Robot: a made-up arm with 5 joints.
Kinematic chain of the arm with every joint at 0, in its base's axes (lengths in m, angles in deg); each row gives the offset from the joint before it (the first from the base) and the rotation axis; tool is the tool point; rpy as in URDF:
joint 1: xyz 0.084 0 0.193 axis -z
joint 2: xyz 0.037 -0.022 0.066 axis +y
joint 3: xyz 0.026 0 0.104 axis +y
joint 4: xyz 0.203 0 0.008 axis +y
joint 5: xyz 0.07 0.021 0 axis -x
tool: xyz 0 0 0 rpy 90 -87.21 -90
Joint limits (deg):
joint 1: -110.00..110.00
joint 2: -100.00..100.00
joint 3: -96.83..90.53
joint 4: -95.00..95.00
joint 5: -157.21..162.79
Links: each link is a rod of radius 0.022 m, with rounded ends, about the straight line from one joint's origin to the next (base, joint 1, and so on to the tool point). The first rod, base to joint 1, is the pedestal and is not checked.
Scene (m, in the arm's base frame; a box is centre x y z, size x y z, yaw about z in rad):
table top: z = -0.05
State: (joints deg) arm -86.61 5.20 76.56 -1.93 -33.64
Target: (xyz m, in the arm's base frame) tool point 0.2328 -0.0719 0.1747
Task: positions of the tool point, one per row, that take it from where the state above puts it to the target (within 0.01 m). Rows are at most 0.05 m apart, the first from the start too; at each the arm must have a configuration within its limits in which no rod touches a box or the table.
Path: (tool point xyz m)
1: 0.1240 0.1243 0.0990
2: 0.1571 0.1179 0.1074
3: 0.1886 0.1017 0.1168
4: 0.2154 0.0765 0.1271
5: 0.2349 0.0439 0.1381
6: 0.2450 0.0062 0.1498
7: 0.2443 -0.0335 0.1620
8: 0.2328 -0.0719 0.1747

